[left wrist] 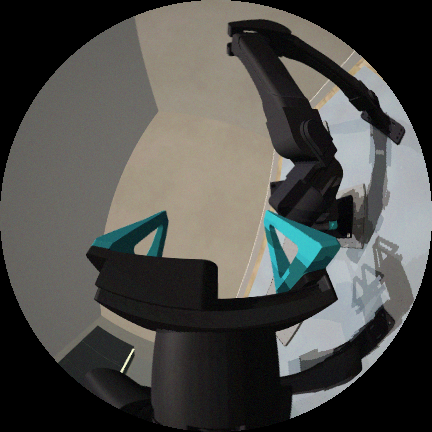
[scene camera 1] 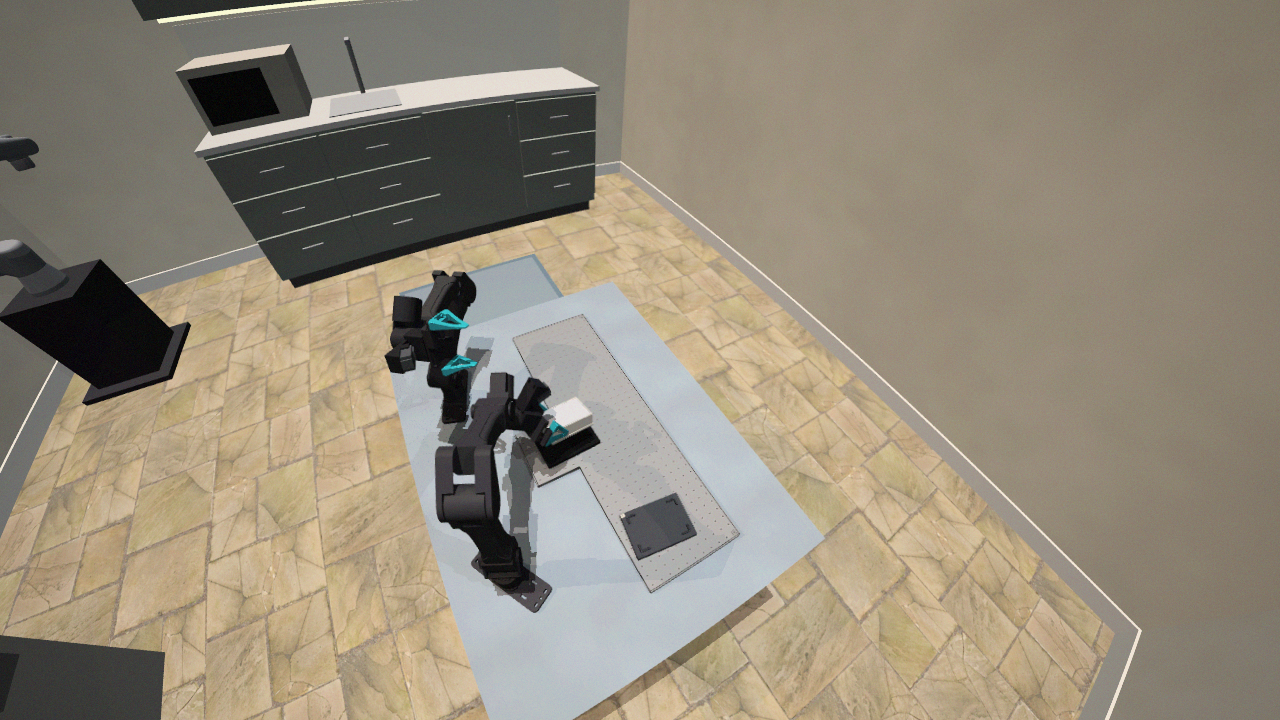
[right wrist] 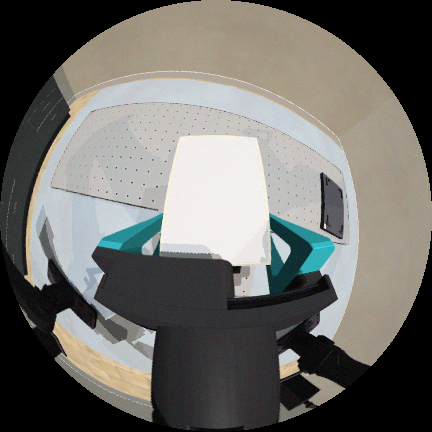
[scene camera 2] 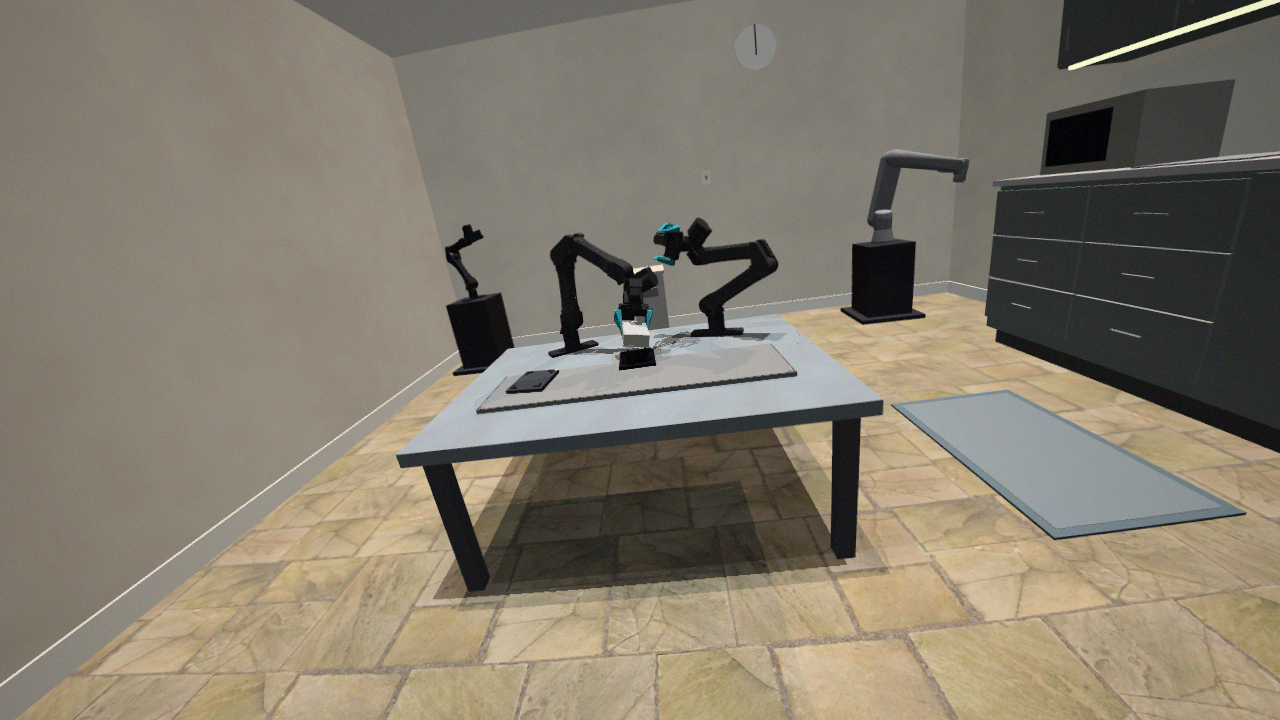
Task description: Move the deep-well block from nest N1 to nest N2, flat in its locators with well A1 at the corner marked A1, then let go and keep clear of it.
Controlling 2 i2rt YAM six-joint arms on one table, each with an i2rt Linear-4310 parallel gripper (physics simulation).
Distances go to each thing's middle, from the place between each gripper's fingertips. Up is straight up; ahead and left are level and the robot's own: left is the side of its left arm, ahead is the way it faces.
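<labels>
White block point(scene camera 1: 572, 415): 270 mm below my left hand, 100 mm to the right of it and 160 mm ahead of it.
From my right hand, the white block is 2 cm ahead. By its middle, the white block is nearer to my right hand than to my left hand.
</labels>
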